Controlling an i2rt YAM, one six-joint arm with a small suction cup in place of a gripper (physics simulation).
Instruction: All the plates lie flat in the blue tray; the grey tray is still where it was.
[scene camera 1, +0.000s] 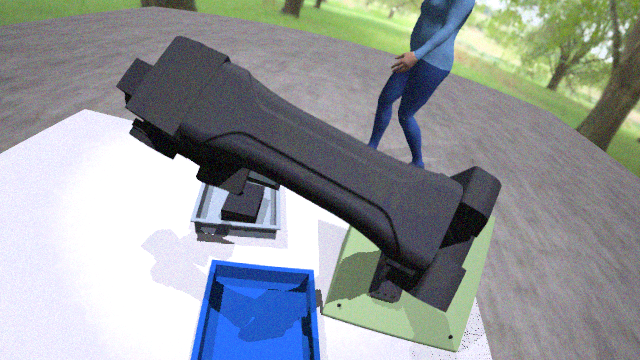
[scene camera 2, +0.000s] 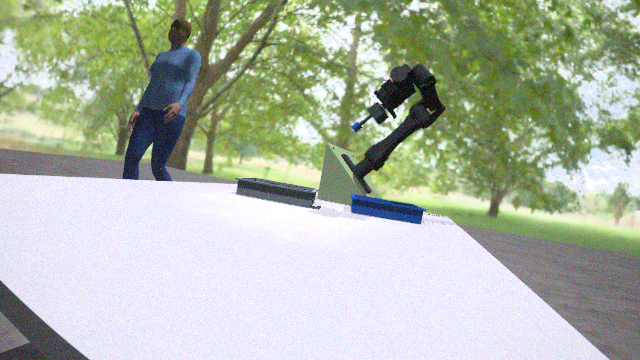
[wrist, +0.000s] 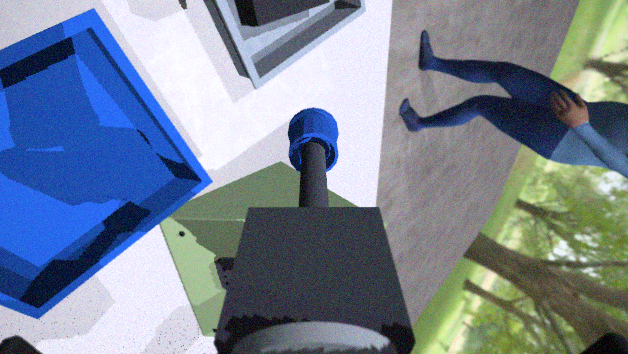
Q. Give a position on the suction cup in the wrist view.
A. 308, 122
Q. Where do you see a grey tray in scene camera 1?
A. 206, 215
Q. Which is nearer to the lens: the grey tray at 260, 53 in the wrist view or the blue tray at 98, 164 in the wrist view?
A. The blue tray.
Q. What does the blue tray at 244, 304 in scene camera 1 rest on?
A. The table.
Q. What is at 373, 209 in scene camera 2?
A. A blue tray.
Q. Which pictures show the blue tray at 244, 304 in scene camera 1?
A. Scene camera 1, scene camera 2 and the wrist view: all of them.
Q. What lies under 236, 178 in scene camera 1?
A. The suction cup.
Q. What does the suction cup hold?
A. Nothing.
